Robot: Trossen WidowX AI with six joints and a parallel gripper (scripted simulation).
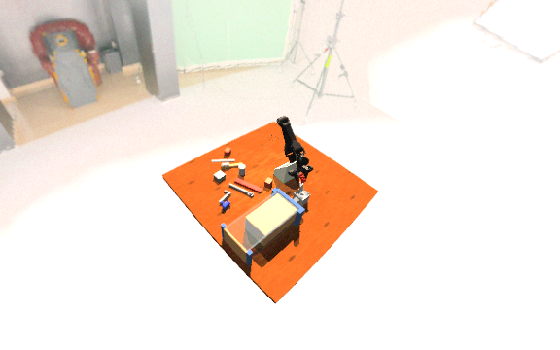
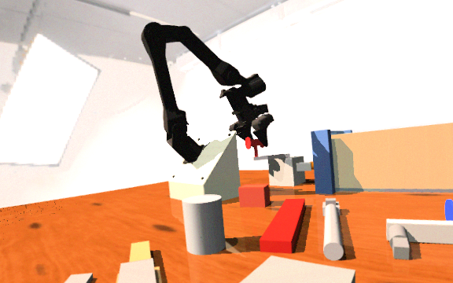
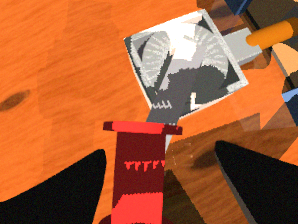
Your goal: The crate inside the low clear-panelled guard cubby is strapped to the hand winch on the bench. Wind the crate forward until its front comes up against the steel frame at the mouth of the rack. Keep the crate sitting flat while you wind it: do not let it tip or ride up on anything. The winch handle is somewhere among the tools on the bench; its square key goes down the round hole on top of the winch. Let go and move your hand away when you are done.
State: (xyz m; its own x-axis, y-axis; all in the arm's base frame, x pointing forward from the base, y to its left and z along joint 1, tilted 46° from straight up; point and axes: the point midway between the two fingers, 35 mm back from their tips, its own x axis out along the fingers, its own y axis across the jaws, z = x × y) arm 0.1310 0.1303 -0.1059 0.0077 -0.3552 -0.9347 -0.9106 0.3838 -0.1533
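Now: the red knob 20 mm behind my gripper tip and 10 mm to the right of it. From my gripper tip the other things lie so: winch: 100 mm below, 50 mm to the left, 40 mm ahead; then frame: 220 mm ahead, 50 mm to the left, 30 mm below; then red bar: 310 mm to the right, 240 mm ahead, 130 mm below.
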